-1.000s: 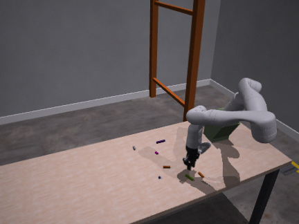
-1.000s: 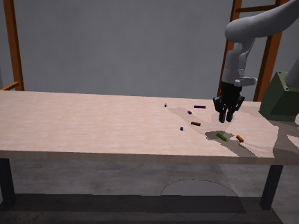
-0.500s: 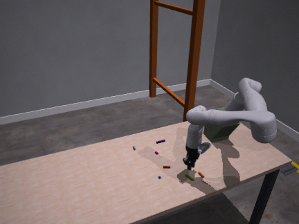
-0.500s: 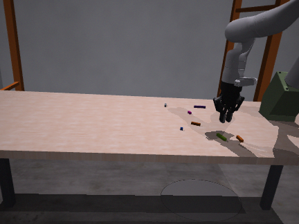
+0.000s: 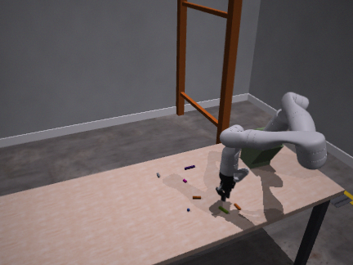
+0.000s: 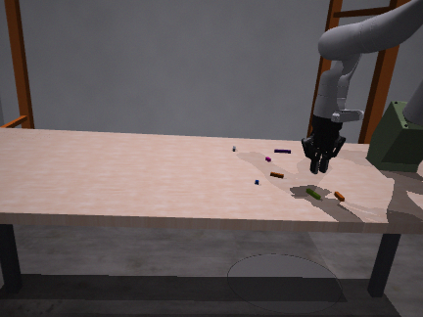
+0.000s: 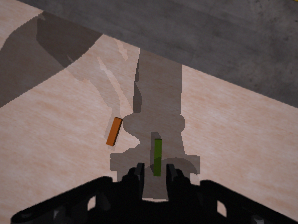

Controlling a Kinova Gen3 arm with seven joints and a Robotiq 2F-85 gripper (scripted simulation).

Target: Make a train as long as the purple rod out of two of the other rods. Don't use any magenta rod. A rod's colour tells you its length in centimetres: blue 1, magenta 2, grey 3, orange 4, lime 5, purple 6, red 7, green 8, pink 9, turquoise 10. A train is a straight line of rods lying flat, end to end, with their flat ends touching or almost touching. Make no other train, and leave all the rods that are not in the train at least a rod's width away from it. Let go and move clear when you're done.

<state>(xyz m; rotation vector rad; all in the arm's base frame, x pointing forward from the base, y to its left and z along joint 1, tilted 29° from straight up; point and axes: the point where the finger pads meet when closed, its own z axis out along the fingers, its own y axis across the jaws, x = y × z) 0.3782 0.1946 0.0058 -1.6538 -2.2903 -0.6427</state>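
Now: hand 80 mm above the lime rod. The rest, counted from my hand: magenta rod: 260 mm to the right, 80 mm below, 70 mm ahead; then purple rod: 350 mm to the right, 80 mm below, 10 mm behind; then blue rod: 150 mm ahead, 80 mm below, 70 mm to the right.
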